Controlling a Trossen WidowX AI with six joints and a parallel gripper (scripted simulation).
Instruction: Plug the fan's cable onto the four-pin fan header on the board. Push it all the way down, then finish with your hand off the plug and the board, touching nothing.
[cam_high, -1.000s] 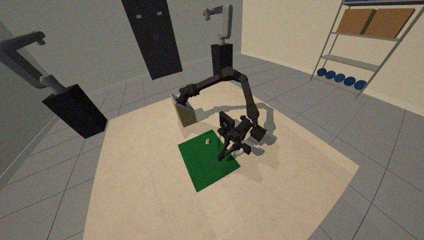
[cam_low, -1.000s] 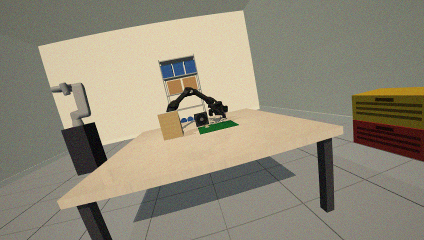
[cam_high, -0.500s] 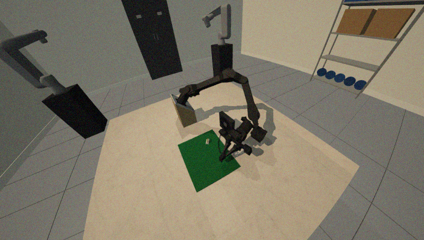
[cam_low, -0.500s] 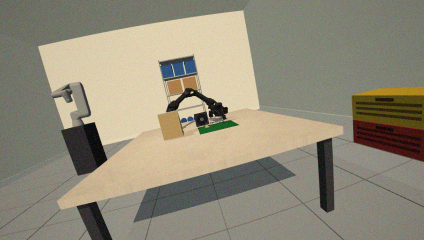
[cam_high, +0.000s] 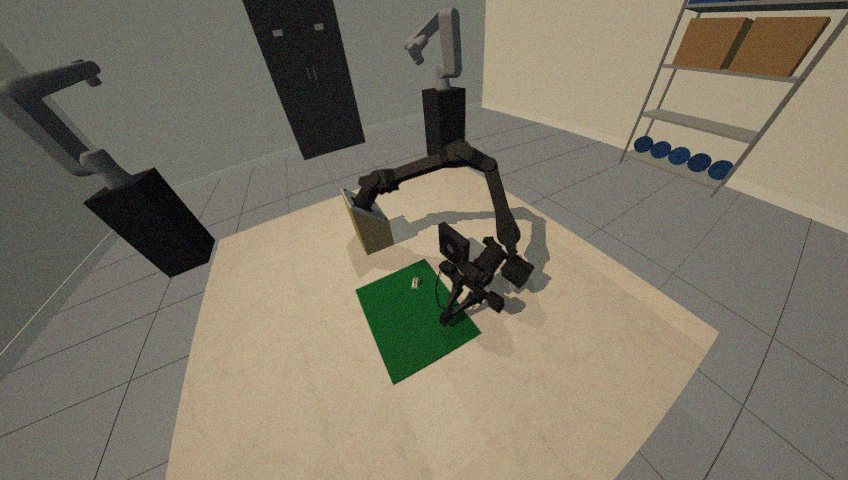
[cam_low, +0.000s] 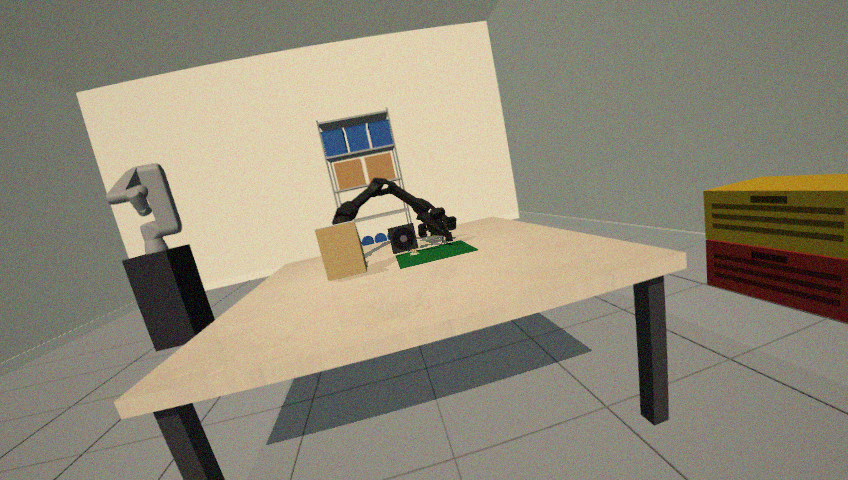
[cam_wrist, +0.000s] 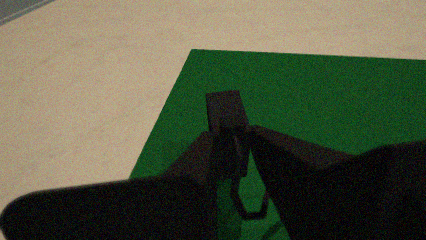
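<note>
The green board is 9 cm behind my gripper tip, 7 cm to the right of it and 7 cm below it. Round my gripper tip: four-pin header (16 cm behind, 5 cm below, 2 cm to the right); black fan (18 cm behind, 13 cm to the left); black plug (1 cm to the right, 1 cm below).
</note>
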